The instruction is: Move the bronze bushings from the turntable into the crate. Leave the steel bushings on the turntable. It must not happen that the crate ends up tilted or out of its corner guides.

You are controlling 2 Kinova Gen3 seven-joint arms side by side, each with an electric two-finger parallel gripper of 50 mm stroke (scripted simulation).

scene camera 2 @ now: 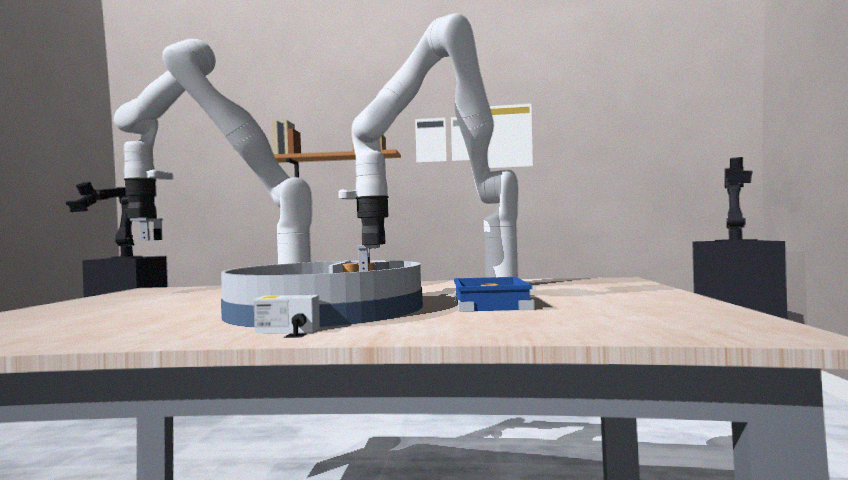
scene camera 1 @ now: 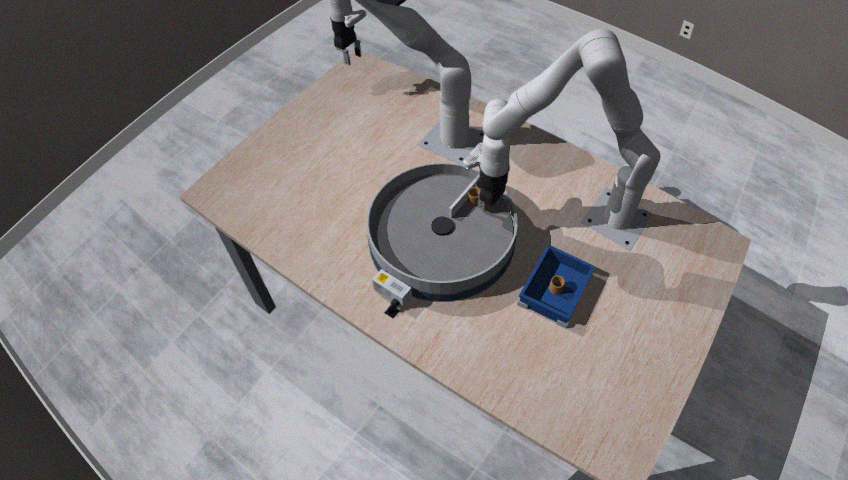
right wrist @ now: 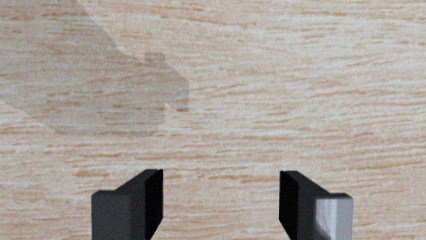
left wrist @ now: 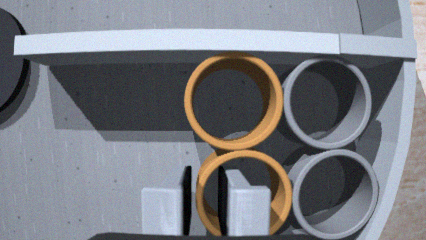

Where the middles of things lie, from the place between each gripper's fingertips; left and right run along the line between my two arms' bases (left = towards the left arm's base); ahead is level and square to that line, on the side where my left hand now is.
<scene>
Right now my left hand is 9 cm short of the blue crate (scene camera 1: pixel 576 272), 29 cm to the right of it and 6 cm above it. Round my left hand: turntable (scene camera 1: pixel 411 228) 12 cm ahead, 6 cm to the right, 4 cm below.
My right hand (scene camera 2: pixel 151 240) is 370 mm short of the turntable, 610 mm to the right of it and 130 mm above it. From my right hand the other things lie so: blue crate: 350 mm ahead, 970 mm to the left, 160 mm below.
</scene>
